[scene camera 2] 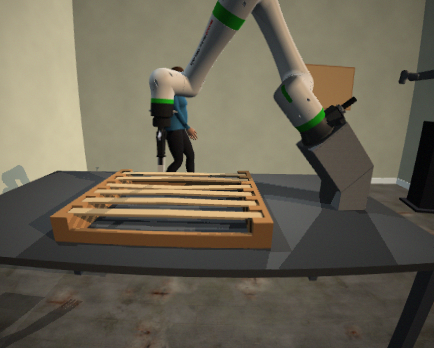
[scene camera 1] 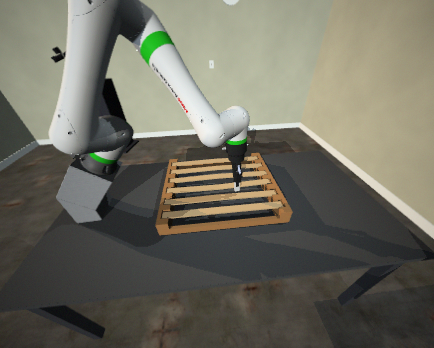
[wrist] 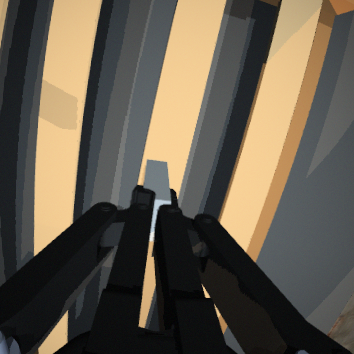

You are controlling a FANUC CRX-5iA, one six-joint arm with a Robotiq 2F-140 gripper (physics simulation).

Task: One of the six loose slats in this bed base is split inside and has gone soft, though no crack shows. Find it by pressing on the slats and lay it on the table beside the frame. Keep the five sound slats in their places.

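Observation:
The orange-brown bed frame [scene camera 1: 225, 224] [scene camera 2: 160, 238] stands on the table with six pale slats lying across it. My gripper [scene camera 1: 237, 188] [scene camera 2: 160, 165] [wrist: 154, 176] is shut and empty, pointing down. Its tips are above the second slat [scene camera 1: 200, 198] [wrist: 187, 75] from the edge nearest scene camera 1; a small gap shows under them in the scene camera 2 view. The end slat [scene camera 1: 220, 210] [wrist: 280, 100] lies to its right in the wrist view. All six slats look whole; which one is soft cannot be told by sight.
The dark grey table [scene camera 1: 200, 260] [scene camera 2: 320, 240] extends around the frame. The arm's grey pedestal [scene camera 1: 82, 192] [scene camera 2: 350, 170] stands on the table beside the frame. A person in a blue top [scene camera 2: 181, 117] stands in the background behind the gripper in the scene camera 2 view.

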